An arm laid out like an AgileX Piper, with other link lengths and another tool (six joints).
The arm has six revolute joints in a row. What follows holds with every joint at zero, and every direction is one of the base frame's. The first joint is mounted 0.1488 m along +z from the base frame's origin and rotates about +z. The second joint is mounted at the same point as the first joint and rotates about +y. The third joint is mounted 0.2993 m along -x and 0.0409 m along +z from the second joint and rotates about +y. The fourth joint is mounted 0.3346 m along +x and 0.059 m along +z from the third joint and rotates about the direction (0.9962, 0, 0.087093). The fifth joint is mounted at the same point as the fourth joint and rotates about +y. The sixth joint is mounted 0.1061 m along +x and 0.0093 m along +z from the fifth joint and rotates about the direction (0.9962, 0, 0.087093). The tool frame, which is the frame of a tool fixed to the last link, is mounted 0.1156 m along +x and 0.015 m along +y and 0.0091 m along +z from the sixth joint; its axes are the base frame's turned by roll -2.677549, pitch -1.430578 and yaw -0.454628 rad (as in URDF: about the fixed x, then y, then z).
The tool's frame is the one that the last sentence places.
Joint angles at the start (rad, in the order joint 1, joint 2, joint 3, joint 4, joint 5, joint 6):
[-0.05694, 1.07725, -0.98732, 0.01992, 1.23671, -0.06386]
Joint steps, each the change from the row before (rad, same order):
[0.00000, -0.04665, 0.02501, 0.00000, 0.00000, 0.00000]
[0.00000, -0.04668, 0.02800, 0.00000, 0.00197, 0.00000]
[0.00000, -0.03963, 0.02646, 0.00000, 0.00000, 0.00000]
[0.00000, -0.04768, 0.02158, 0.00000, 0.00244, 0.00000]
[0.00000, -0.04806, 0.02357, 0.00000, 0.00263, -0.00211]
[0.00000, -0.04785, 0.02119, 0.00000, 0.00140, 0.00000]
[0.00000, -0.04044, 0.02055, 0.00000, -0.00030, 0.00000]
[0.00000, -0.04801, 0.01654, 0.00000, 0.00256, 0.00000]
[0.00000, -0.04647, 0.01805, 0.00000, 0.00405, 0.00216]
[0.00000, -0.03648, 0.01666, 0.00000, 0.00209, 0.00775]
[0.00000, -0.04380, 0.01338, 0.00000, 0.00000, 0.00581]
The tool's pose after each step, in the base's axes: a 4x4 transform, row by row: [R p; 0 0 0 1], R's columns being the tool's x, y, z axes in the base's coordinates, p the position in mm. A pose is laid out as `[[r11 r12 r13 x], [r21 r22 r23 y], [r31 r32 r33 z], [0 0 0 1]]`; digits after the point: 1 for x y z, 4 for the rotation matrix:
[[0.9885 -0.0556 0.1405 294.7], [-0.0578 -0.9983 0.0116 2.3], [0.1396 -0.0196 -0.9900 253.5], [0 0 0 1]]
[[0.9861 -0.0552 0.1570 284.6], [-0.0576 -0.9983 0.0106 2.9], [0.1561 -0.0195 -0.9875 255.2], [0 0 0 1]]
[[0.9839 -0.0549 0.1700 276.1], [-0.0575 -0.9983 0.0099 3.4], [0.1691 -0.0195 -0.9854 255.3], [0 0 0 1]]
[[0.9797 -0.0544 0.1932 267.1], [-0.0572 -0.9983 0.0086 3.9], [0.1924 -0.0195 -0.9811 258.9], [0 0 0 1]]
[[0.9753 -0.0520 0.2145 257.8], [-0.0548 -0.9985 0.0069 4.4], [0.2138 -0.0185 -0.9767 261.3], [0 0 0 1]]
[[0.9696 -0.0515 0.2391 249.3], [-0.0544 -0.9985 0.0055 4.9], [0.2384 -0.0184 -0.9710 264.2], [0 0 0 1]]
[[0.9646 -0.0512 0.2586 242.1], [-0.0542 -0.9985 0.0044 5.3], [0.2580 -0.0183 -0.9660 265.4], [0 0 0 1]]
[[0.9568 -0.0506 0.2864 234.1], [-0.0537 -0.9986 0.0028 5.8], [0.2858 -0.0181 -0.9581 269.4], [0 0 0 1]]
[[0.9494 -0.0520 0.3096 225.8], [-0.0553 -0.9985 0.0020 6.3], [0.3091 -0.0190 -0.9509 271.8], [0 0 0 1]]
[[0.9434 -0.0582 0.3265 219.6], [-0.0625 -0.9980 0.0027 6.7], [0.3257 -0.0229 -0.9452 272.4], [0 0 0 1]]
[[0.9327 -0.0624 0.3551 213.1], [-0.0676 -0.9977 0.0023 7.0], [0.3542 -0.0261 -0.9348 276.0], [0 0 0 1]]

